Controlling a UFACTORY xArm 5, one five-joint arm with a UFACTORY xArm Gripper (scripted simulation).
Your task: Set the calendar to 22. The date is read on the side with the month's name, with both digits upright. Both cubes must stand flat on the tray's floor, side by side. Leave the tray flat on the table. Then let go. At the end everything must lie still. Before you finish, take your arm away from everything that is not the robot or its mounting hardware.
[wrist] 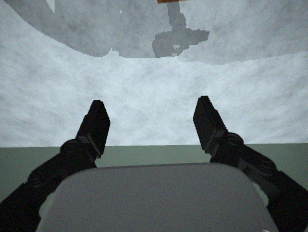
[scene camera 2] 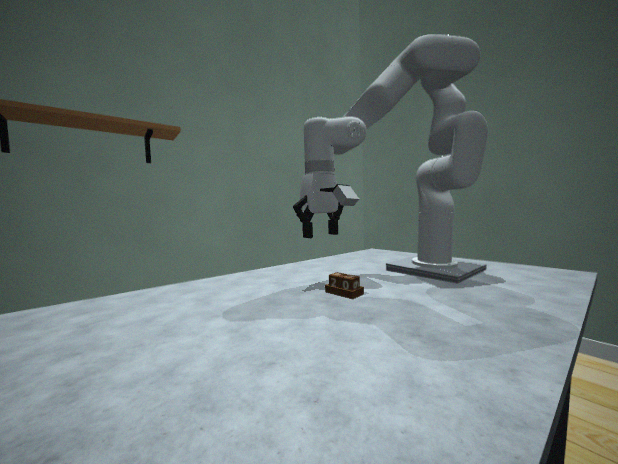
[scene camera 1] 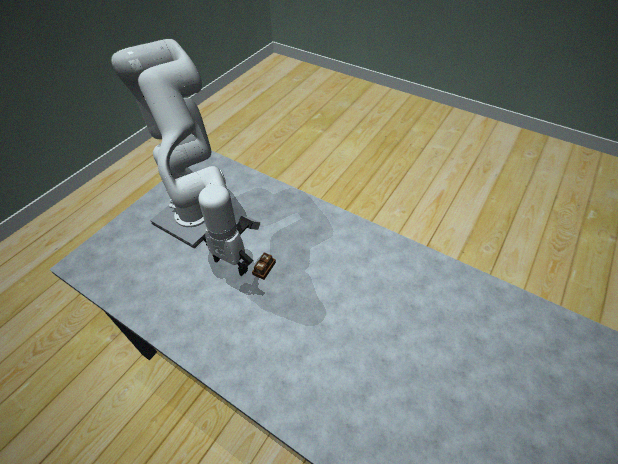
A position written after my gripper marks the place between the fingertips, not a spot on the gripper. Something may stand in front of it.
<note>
I see my gripper [scene camera 2: 321, 236].
My gripper also shows in the wrist view [wrist: 151, 109] and in scene camera 1 [scene camera 1: 231, 265].
</note>
